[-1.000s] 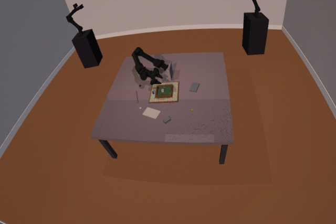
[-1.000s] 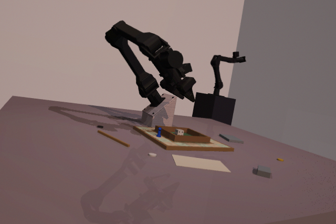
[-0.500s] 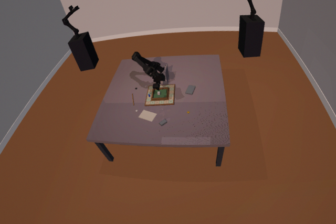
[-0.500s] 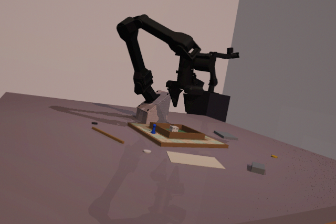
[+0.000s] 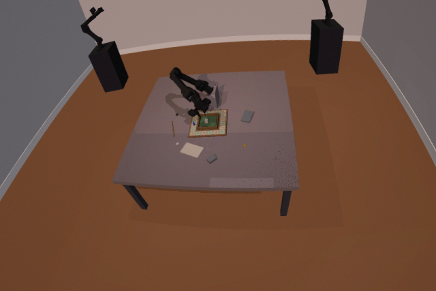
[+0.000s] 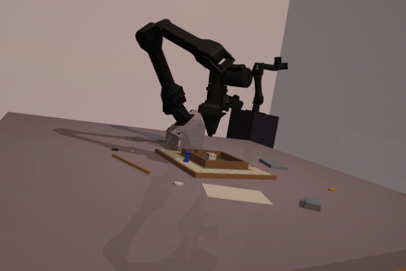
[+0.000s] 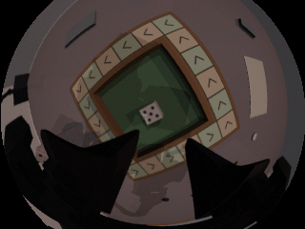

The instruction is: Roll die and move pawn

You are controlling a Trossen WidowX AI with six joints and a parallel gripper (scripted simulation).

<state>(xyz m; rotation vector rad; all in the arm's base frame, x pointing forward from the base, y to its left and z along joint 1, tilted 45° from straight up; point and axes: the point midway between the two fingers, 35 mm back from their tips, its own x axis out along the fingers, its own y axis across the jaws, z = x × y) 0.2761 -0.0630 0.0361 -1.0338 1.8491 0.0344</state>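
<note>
Right now the blue pawn is 80 mm to the right of my gripper tip and 70 mm below it. Round my gripper tip: wooden stick: 10 mm ahead, 260 mm to the right, 90 mm below; pale card: 250 mm ahead, 90 mm to the right, 100 mm below; white die: 10 mm behind, 20 mm to the left, 70 mm below.
</note>
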